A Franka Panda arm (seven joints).
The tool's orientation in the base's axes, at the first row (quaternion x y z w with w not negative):
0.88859, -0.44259, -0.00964, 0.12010
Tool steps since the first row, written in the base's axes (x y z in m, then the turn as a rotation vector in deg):
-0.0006, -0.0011, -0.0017, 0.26, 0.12, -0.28
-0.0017, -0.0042, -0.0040, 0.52, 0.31, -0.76
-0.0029, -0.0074, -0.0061, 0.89, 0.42, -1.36
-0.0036, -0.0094, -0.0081, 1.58, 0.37, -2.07
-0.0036, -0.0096, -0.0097, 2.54, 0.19, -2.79
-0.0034, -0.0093, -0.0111, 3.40, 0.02, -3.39
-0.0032, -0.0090, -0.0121, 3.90, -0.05, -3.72
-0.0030, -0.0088, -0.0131, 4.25, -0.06, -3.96
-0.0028, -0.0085, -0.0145, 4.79, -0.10, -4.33
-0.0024, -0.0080, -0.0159, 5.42, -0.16, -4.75
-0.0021, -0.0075, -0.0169, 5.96, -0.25, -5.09
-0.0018, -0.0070, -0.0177, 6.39, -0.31, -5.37
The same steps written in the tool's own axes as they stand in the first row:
0.0004, 0.0007, 0.0020, 0.04, -0.34, 0.22
0.0019, 0.0029, 0.0050, 0.00, -0.76, 0.61
0.0035, 0.0052, 0.0078, 0.09, -1.24, 1.12
0.0045, 0.0065, 0.0102, 0.48, -1.91, 1.74
0.0045, 0.0062, 0.0118, 1.15, -2.72, 2.36
0.0043, 0.0056, 0.0131, 1.75, -3.43, 2.87
0.0041, 0.0050, 0.0140, 2.08, -3.86, 3.14
0.0039, 0.0045, 0.0149, 2.28, -4.18, 3.33
0.0037, 0.0039, 0.0162, 2.61, -4.66, 3.63
0.0034, 0.0030, 0.0174, 3.00, -5.21, 3.98
0.0031, 0.0022, 0.0182, 3.37, -5.66, 4.26
0.0028, 0.0015, 0.0188, 3.65, -6.02, 4.49

